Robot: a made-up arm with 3 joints. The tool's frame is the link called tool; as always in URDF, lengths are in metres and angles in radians.
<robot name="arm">
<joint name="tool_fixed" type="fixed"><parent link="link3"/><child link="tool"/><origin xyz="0.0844 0.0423 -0.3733" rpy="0 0 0"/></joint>
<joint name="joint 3" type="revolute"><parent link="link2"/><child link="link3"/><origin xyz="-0.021 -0.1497 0.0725" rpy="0 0 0"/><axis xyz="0 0 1"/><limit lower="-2.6" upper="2.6" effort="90" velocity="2.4"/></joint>
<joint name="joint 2" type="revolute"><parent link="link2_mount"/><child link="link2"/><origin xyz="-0.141 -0.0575 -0.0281" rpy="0 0 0"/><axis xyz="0 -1 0"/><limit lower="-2.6" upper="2.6" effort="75" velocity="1.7"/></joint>
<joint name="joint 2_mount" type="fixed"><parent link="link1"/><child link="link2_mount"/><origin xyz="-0.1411 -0.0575 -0.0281" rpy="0 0 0"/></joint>
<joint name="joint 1" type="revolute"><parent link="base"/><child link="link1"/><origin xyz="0 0 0.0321" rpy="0 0 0"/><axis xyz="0 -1 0"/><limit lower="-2.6" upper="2.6" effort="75" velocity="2"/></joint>
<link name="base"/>
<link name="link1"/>
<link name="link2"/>
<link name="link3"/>
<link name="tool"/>
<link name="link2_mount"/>
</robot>
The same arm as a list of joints. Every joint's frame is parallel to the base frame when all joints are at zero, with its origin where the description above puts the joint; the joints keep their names.
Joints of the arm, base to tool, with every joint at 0 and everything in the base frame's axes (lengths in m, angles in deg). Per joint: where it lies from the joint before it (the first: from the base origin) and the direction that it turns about. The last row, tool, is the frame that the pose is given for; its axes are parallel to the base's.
joint 1: xyz 0 0 0.0321 axis -y
joint 2: xyz -0.2821 -0.115 -0.0562 axis -y
joint 3: xyz -0.021 -0.1497 0.0725 axis +z
tool: xyz 0.0844 0.0423 -0.3733
Joint limits (deg, base to tool): -148.97..148.97 -148.97..148.97 -148.97..148.97

